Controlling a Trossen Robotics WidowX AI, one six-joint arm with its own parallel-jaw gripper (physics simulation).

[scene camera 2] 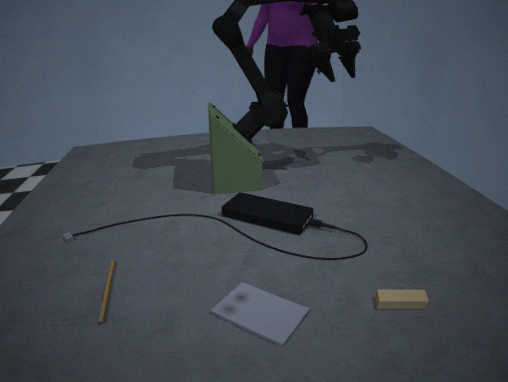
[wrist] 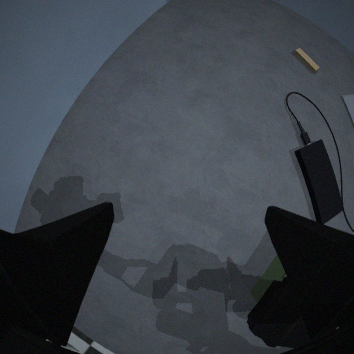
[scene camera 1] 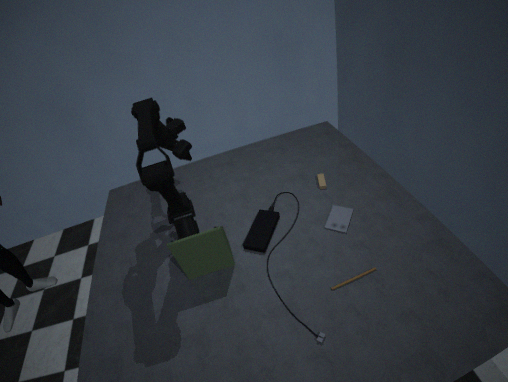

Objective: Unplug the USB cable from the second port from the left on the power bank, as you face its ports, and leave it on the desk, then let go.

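Places are measured from the arm's base along level axes (x ahead, y left, z up), in millimetres.
Pixels of known places: gripper, fingertip midpoint: (scene camera 2: 343, 79) (wrist: 192, 213); arm's base at its link origin: (scene camera 2: 241, 133) (wrist: 296, 303) (scene camera 1: 188, 236).
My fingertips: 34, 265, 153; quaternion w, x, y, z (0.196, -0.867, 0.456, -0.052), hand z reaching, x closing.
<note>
Ahead of a thing's pixels: the offset from my fingertips to its middle, as dx, dy, dz. "*": to the spot under its first point.
The black power bank @[+211, -224, -258] (scene camera 1: 262, 230) (scene camera 2: 267, 212) (wrist: 320, 180) lies flat on the desk. The cable's black plug @[* +271, -128, -253] (scene camera 1: 271, 207) (scene camera 2: 317, 223) (wrist: 305, 137) sits at its port end; which port it is in is too small to tell. The thin black cable loops round beside the power bank and runs to a pale connector @[* +282, -659, -258] (scene camera 1: 321, 338) (scene camera 2: 68, 237) on the desk. My gripper (scene camera 2: 344, 78) (wrist: 192, 213) is open and empty, high above the desk and well apart from the plug and the power bank, which show to the right in the wrist view.
A green wedge-shaped stand (scene camera 1: 204, 254) (scene camera 2: 235, 167) under the arm's base stands near the power bank. A tan block @[+512, -47, -260] (scene camera 1: 321, 181) (scene camera 2: 402, 299) (wrist: 307, 60), a pale flat card @[+496, -266, -266] (scene camera 1: 339, 218) (scene camera 2: 265, 312) and an orange stick @[+440, -514, -265] (scene camera 1: 353, 279) (scene camera 2: 107, 292) lie on the desk. A person (scene camera 2: 287, 55) stands behind.
</note>
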